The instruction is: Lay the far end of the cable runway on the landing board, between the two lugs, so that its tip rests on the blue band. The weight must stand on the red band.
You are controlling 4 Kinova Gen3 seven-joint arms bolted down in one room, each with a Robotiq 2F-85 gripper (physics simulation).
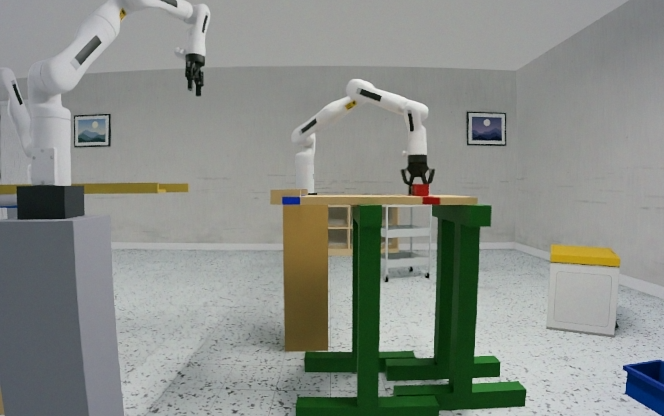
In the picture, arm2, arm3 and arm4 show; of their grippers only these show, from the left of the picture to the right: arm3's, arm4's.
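Note:
The yellow cable runway (120, 188) lies level at left; its tip ends in the gap, left of the landing board. The pale wooden landing board (360, 200) carries a blue band (291, 200) at its left end and a red band (431, 200) toward the right. A raised pale lug (280, 193) shows by the blue band; a second cannot be made out. The red weight (421, 190) is low at the board's top by the red band; contact is unclear. arm4's gripper (418, 187) is shut on it. arm3's gripper (194, 92) hangs high, open and empty.
Green trestles (368, 300) stand under the board, beside a tan column (305, 280). arm3 stands on a grey pedestal (40, 310); part of arm2 (17, 107) shows behind. A white cart (406, 232), a yellow-lidded bin (582, 297) and a blue crate (645, 390) stand farther right.

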